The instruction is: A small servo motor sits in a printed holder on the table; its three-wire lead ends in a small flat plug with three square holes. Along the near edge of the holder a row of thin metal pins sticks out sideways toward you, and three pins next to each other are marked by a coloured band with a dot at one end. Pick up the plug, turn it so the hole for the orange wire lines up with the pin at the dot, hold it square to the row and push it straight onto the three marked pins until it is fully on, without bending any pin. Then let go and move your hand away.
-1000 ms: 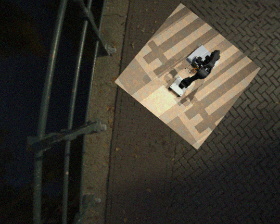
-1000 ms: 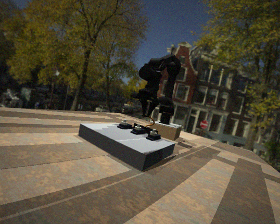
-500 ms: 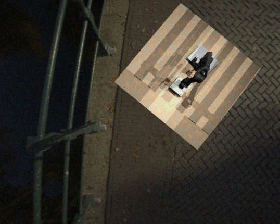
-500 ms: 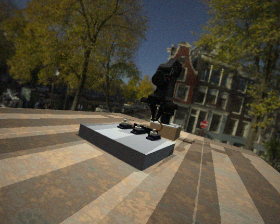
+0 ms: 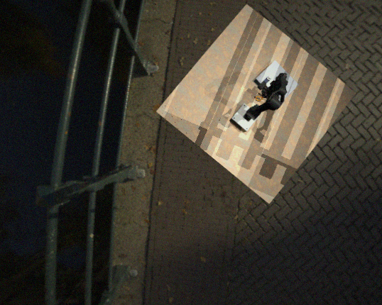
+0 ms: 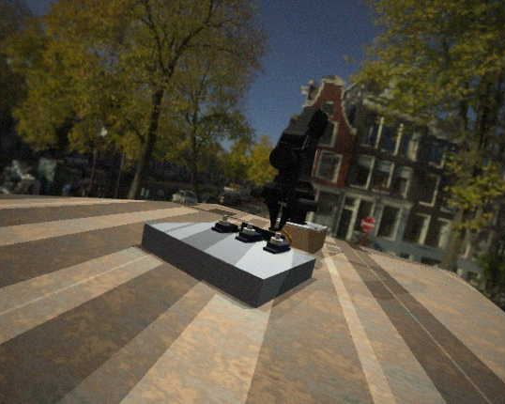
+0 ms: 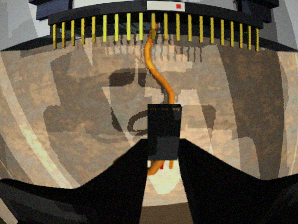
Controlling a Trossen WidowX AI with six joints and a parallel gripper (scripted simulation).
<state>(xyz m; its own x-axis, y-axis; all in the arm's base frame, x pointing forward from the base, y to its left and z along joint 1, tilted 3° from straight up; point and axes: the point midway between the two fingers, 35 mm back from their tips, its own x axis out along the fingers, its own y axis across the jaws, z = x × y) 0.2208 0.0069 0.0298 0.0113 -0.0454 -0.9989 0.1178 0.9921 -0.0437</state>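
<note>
Now: the light band 8 cm ahead of my gripper tip and 1 cm to the right of it. From my gripper tip the other things lie so: grey holder 24 cm ahead, 5 cm below, 2 cm to the right; then red dot 8 cm ahead, 2 cm to the right.
</note>
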